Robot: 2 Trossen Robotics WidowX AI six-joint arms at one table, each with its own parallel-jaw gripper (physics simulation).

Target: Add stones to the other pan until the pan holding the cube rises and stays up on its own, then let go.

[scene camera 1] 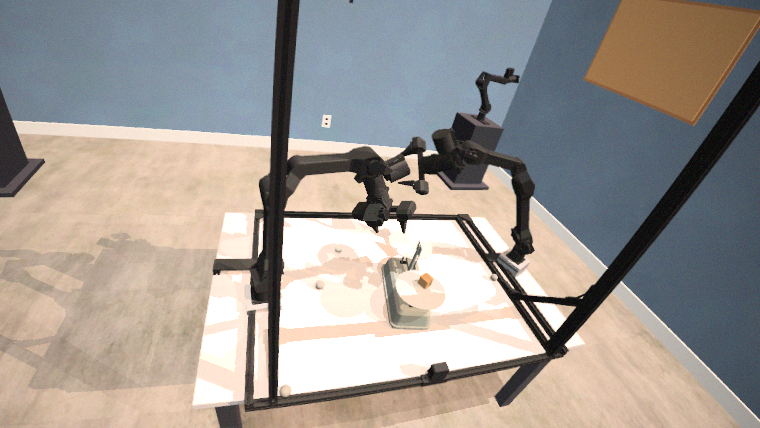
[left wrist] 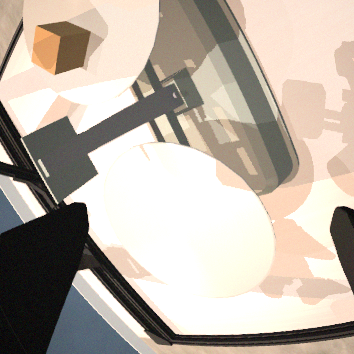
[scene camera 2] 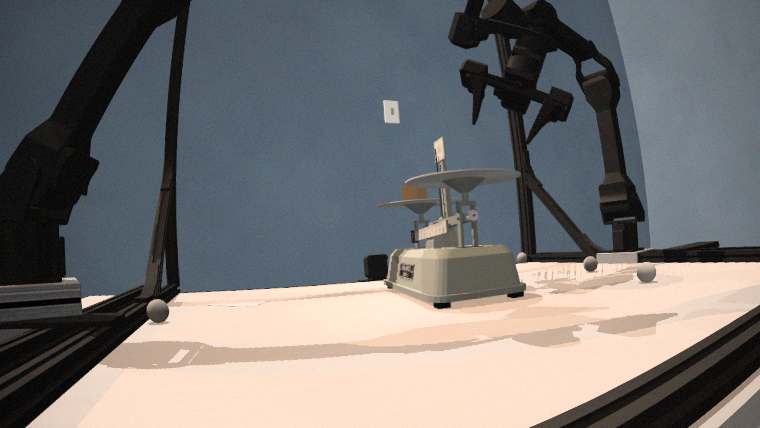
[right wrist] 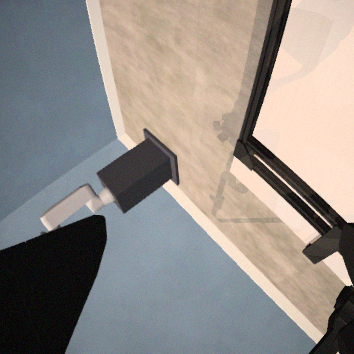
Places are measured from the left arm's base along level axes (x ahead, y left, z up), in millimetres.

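Pixels of known places: left gripper, fingertip midpoint: (scene camera 1: 390, 232) (left wrist: 215, 218) (scene camera 2: 500, 133); right gripper, fingertip midpoint: (right wrist: 230, 233); left arm's base, origin of the base link: (scene camera 1: 262, 294) (scene camera 2: 626, 251); right arm's base, origin of the base link: (scene camera 1: 515, 257) (scene camera 2: 30, 282).
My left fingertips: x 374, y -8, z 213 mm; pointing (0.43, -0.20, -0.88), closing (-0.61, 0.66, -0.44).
Note:
Ahead of a thing's pixels: the offset from my left fingertips to its top centre. "*": to the spot under its first point.
The balance scale @(dx +79, dy -66, dz -1 mm) (scene camera 1: 404, 316) (scene camera 2: 455, 267) (left wrist: 253, 105) stands mid-table. An orange cube @(dx +72, dy -143, dz -61 mm) (scene camera 1: 425, 280) (scene camera 2: 414, 192) (left wrist: 60, 46) sits on one pan @(dx +53, dy -157, dz -90 mm) (scene camera 1: 412, 297) (scene camera 2: 395, 205) (left wrist: 116, 60), which hangs low. The other pan @(dx +106, dy +25, dz -78 mm) (scene camera 2: 463, 174) (left wrist: 189, 221) rides higher, and I see no stone on it. My left gripper (scene camera 1: 388, 225) (scene camera 2: 507, 119) (left wrist: 215, 218) is open and empty, above and a little beside that bare pan. My right gripper (scene camera 1: 416, 166) (right wrist: 230, 233) is open and empty, raised beyond the table's far edge. Small grey stones @(dx -81, dy +186, dz -207 mm) (scene camera 1: 337, 249) @(dx -193, dy +23, dz -207 mm) (scene camera 1: 319, 284) lie on the table left of the scale.
Another stone @(dx +482, dy -67, dz -207 mm) (scene camera 1: 494, 277) lies by the right frame rail, and one @(dx -355, dy -295, dz -207 mm) (scene camera 1: 285, 391) at the near left corner. Two stones @(* dx -346, dy -285, dz -216 mm) (scene camera 2: 522, 256) (scene camera 2: 589, 263) show behind the scale in scene camera 2. A black frame (scene camera 1: 506, 365) rims the table, with a tall post (scene camera 1: 281, 170) at the left.

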